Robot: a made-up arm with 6 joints. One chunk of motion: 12 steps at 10 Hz.
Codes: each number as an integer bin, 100 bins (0 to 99) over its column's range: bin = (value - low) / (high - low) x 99, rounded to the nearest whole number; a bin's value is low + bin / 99 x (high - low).
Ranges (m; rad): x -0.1..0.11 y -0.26..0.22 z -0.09..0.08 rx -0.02..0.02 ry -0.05..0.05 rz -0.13..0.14
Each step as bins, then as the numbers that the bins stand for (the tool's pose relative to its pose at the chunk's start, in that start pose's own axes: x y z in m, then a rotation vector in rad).
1 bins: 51 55 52 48 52 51
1 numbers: 0.0082 0.0067 -0.0007 -0.0006 0.0025 0.0091
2 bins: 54 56 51 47 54 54
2 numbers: 0.0145 0.0115 -0.0024 -0.0010 0.0045 0.0173
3 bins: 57 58 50 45 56 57
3 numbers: 0.0209 0.0212 -0.0041 -0.0018 0.0066 0.0255
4 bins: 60 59 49 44 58 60
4 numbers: 0.0273 0.0261 -0.0059 -0.0022 0.0086 0.0336
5 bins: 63 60 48 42 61 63
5 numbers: 0.0336 0.0309 -0.0076 -0.0030 0.0116 0.0418
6 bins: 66 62 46 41 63 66
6 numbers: 0.0400 0.0406 -0.0110 -0.0034 0.0136 0.0500
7 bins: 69 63 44 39 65 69
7 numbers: 0.0464 0.0455 -0.0144 -0.0042 0.0157 0.0582
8 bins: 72 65 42 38 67 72
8 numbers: 0.0527 0.0552 -0.0179 -0.0046 0.0177 0.0664
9 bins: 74 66 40 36 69 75
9 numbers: 0.0570 0.0600 -0.0213 -0.0055 0.0197 0.0745
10 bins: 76 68 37 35 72 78
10 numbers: 0.0612 0.0697 -0.0265 -0.0059 0.0227 0.0827
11 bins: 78 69 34 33 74 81
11 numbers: 0.0655 0.0745 -0.0316 -0.0067 0.0247 0.0909
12 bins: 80 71 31 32 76 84
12 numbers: 0.0697 0.0842 -0.0368 -0.0071 0.0268 0.0991
